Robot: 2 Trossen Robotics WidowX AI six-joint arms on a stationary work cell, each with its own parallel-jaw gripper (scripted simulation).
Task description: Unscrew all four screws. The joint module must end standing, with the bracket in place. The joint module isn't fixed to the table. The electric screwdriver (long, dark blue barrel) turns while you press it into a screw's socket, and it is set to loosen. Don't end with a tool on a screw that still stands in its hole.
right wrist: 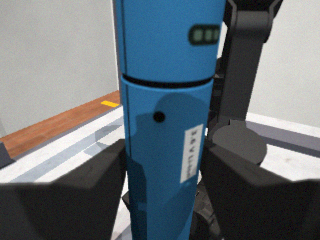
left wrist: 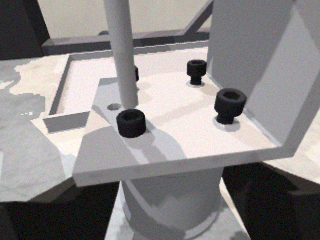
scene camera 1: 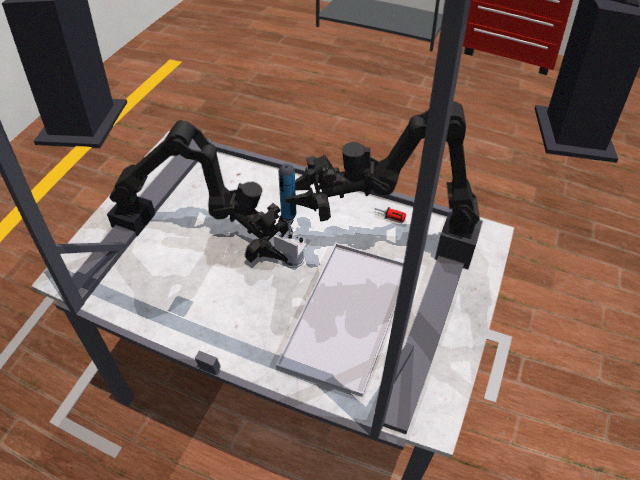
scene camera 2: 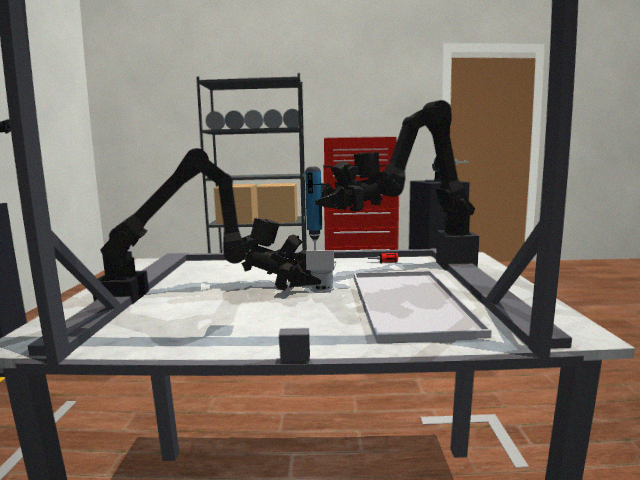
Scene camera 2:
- my left gripper: 323, 279
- my right gripper: 311, 202
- blue electric screwdriver: 312, 174
